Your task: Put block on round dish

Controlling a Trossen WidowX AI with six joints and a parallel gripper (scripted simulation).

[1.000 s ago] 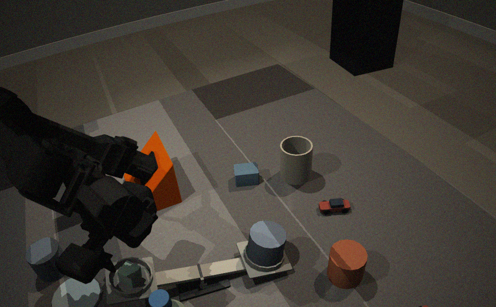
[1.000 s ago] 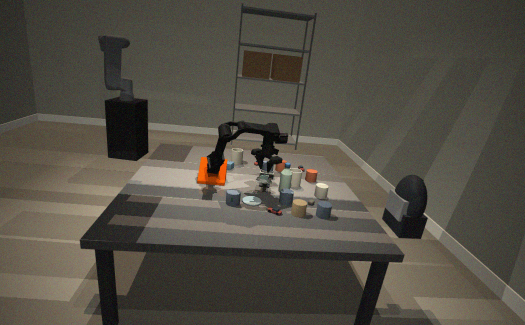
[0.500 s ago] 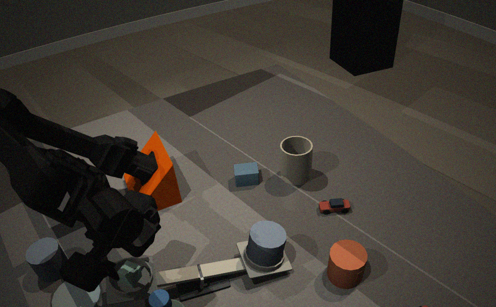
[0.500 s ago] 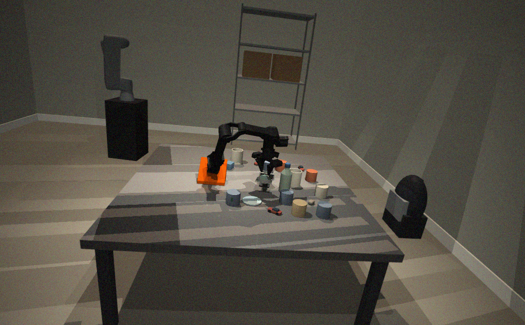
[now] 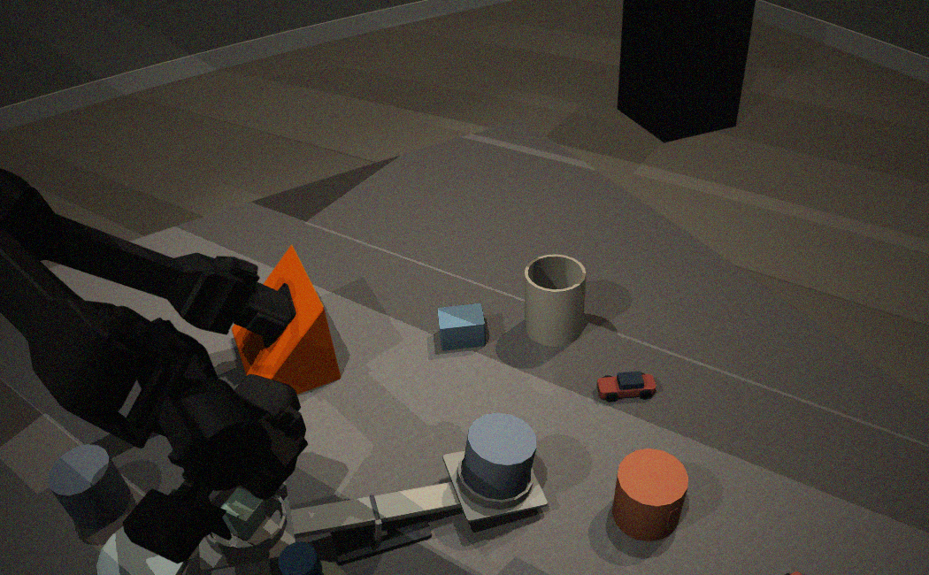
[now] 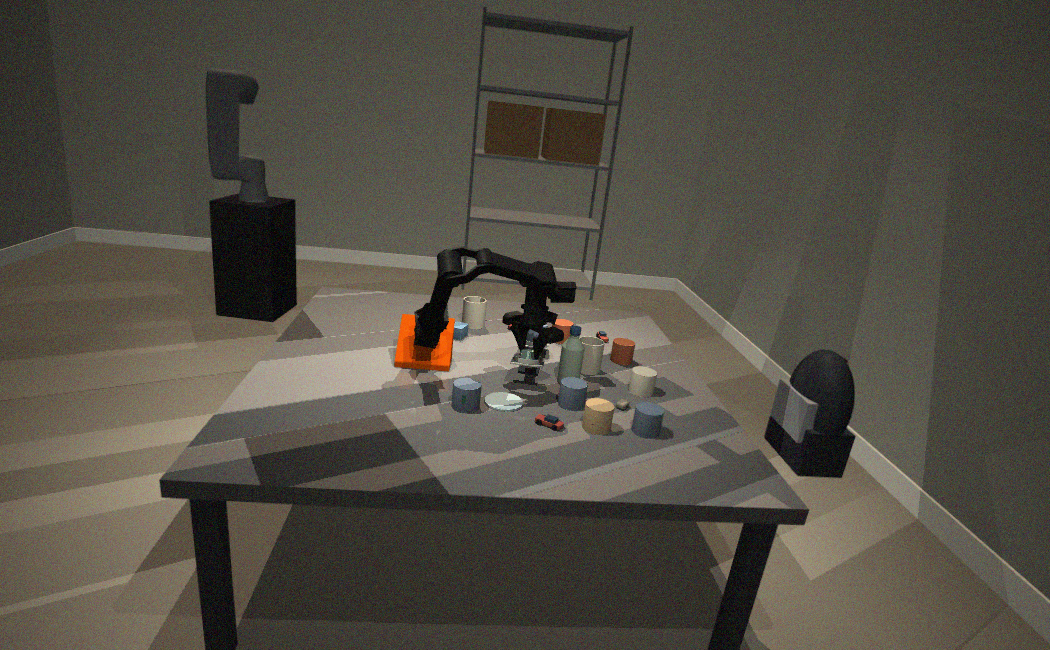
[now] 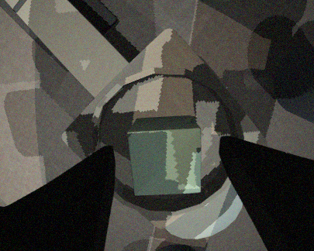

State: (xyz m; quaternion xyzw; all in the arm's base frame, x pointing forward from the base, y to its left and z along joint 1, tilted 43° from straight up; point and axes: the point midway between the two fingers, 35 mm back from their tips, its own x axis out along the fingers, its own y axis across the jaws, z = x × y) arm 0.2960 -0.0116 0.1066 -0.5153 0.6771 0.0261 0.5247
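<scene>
My gripper tip is 5 cm past the pale round dish, 13 cm to the left of it and 8 cm above it. The rest, counted from my gripper tip: pale green block (right at my gripper tip); blue block (24 cm behind, 31 cm to the left, 7 cm below).
</scene>
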